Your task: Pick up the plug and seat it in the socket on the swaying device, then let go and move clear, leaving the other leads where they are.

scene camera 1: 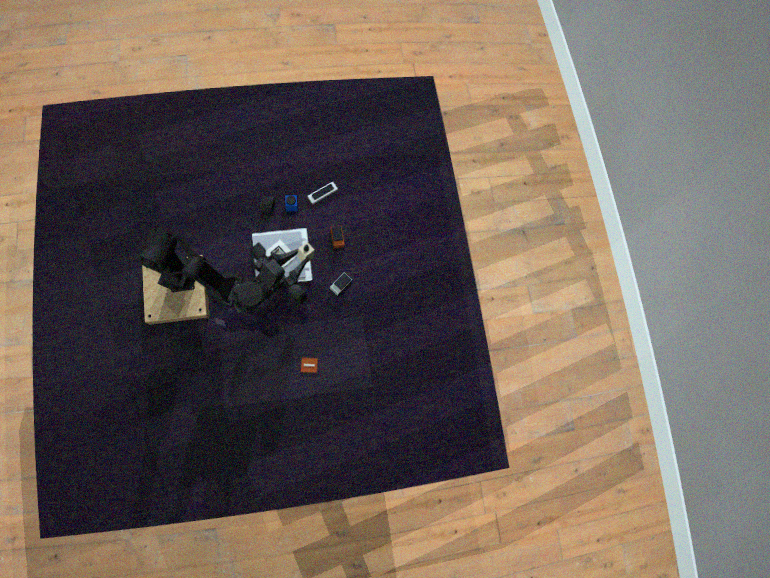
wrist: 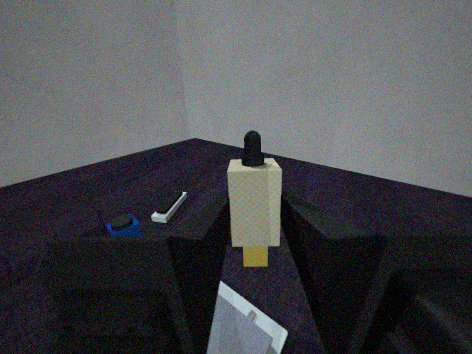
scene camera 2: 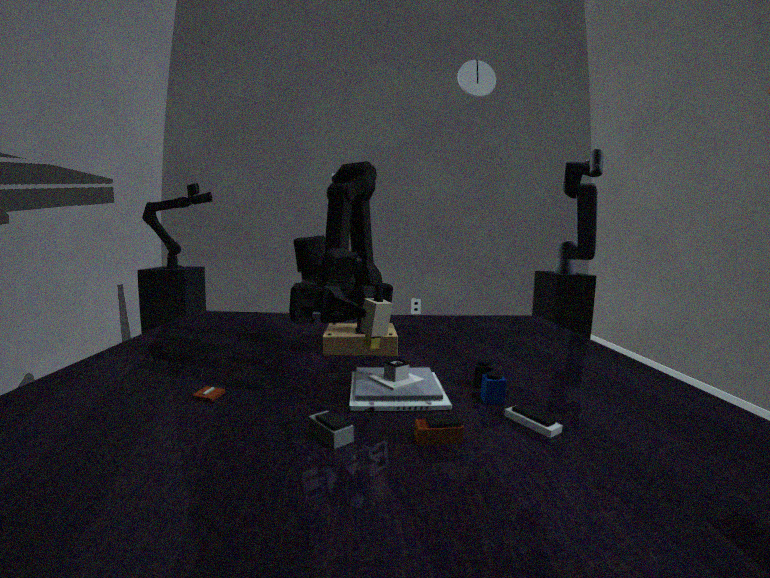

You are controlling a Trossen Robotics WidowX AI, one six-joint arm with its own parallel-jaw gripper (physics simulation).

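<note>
The plug (scene camera 1: 305,251) (scene camera 2: 376,317) (wrist: 254,205) is a cream block with a black stub on top and a yellow tip pointing down. My gripper (scene camera 1: 299,256) (scene camera 2: 366,316) (wrist: 254,198) is shut on it and holds it nearly upright, above the level of the device. The device (scene camera 1: 271,237) (scene camera 2: 363,401) (wrist: 244,320) is a flat white and grey slab on the dark mat. A small light block (scene camera 2: 396,371) with a dark opening on top, the socket, stands on it. In the scene camera 1 view the arm hides part of the device, and the socket is hard to make out.
Around the device lie a blue block (scene camera 1: 291,203) (scene camera 2: 493,389) (wrist: 124,227), a long white piece (scene camera 1: 322,192) (scene camera 2: 533,421) (wrist: 170,207), an orange block (scene camera 1: 337,237) (scene camera 2: 438,431), a grey block (scene camera 1: 340,283) (scene camera 2: 331,429), a black block (scene camera 2: 482,374) and a flat orange piece (scene camera 1: 309,365) (scene camera 2: 208,393).
</note>
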